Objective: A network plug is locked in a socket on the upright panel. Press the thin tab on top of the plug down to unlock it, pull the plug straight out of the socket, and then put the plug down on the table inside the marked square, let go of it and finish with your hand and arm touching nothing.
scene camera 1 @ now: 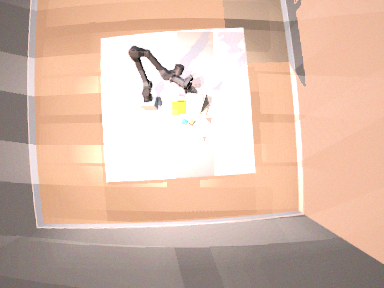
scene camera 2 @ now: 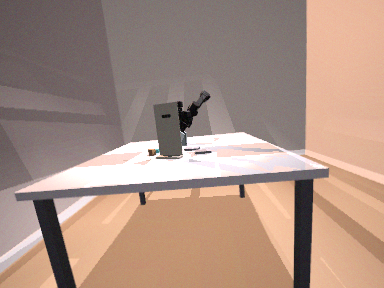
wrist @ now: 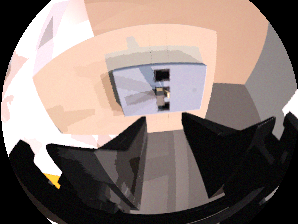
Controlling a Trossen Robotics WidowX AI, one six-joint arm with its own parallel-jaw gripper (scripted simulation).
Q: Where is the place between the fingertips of the gripper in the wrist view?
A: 164, 119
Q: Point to a grey panel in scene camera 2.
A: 166, 115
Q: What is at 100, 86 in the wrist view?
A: A grey panel.
